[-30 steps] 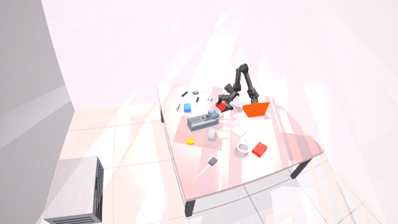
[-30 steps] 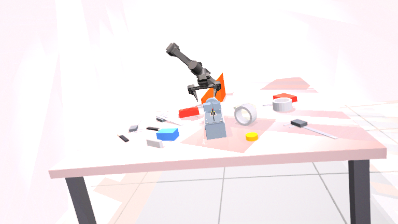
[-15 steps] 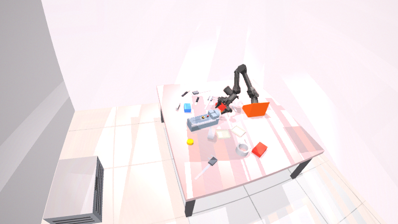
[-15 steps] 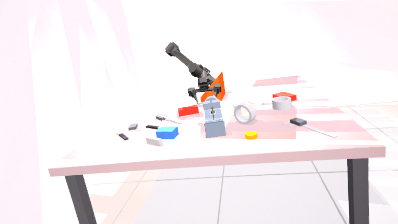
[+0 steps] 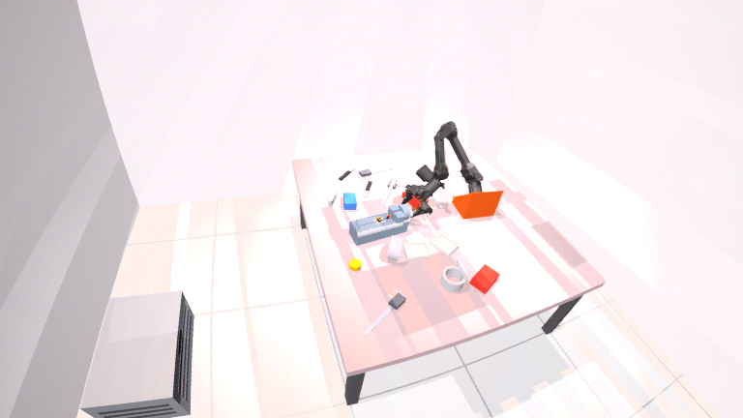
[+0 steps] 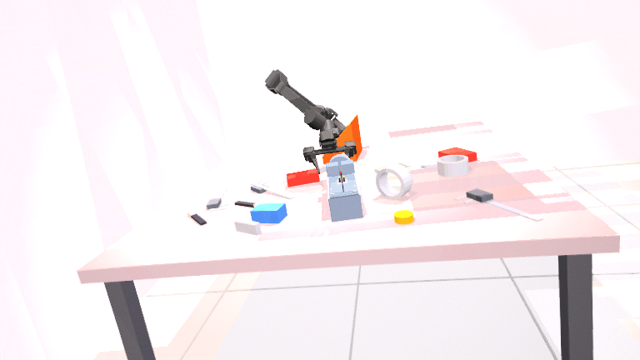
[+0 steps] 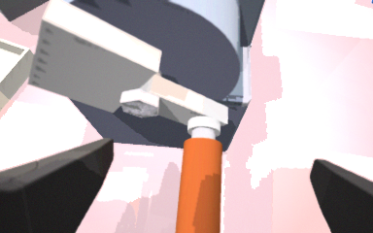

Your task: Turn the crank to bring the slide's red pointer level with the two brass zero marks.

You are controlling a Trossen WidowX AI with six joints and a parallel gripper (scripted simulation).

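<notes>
The orange handle is 20 mm behind my gripper tip and 10 mm above it. Also, from my gripper tip: red pointer: 110 mm ahead, 50 mm to the left, 20 mm above; then yellow disc: 310 mm ahead, 220 mm to the left, 50 mm below; then blue block: 230 mm ahead, 170 mm to the right, 40 mm below.
</notes>
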